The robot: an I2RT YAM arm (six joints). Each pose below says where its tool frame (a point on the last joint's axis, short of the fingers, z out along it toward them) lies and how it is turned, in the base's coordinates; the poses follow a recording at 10 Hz.
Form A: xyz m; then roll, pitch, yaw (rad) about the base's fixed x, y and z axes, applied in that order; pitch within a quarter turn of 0, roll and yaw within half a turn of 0.
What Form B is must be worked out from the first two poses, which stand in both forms.
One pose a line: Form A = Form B
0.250 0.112 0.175 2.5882 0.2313 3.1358 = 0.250 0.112 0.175 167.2 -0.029 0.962 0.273
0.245 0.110 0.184 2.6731 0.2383 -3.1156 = 0.245 0.110 0.184 167.1 -0.040 0.972 0.233
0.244 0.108 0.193 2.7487 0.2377 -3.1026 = 0.244 0.108 0.193 167.1 -0.042 0.979 0.197
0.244 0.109 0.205 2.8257 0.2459 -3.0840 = 0.244 0.109 0.205 166.6 -0.048 0.986 0.161
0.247 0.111 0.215 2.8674 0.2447 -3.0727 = 0.247 0.111 0.215 166.7 -0.051 0.989 0.141
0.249 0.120 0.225 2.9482 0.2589 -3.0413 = 0.249 0.120 0.225 165.8 -0.062 0.993 0.103
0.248 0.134 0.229 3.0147 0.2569 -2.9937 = 0.248 0.134 0.229 165.9 -0.082 0.994 0.073
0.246 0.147 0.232 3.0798 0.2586 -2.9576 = 0.246 0.147 0.232 165.6 -0.096 0.994 0.043
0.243 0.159 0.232 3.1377 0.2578 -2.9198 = 0.243 0.159 0.232 165.3 -0.111 0.994 0.016
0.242 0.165 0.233 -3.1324 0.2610 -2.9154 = 0.242 0.165 0.233 165.1 -0.112 0.994 0.010
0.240 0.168 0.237 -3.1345 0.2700 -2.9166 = 0.240 0.168 0.237 164.6 -0.112 0.994 0.012
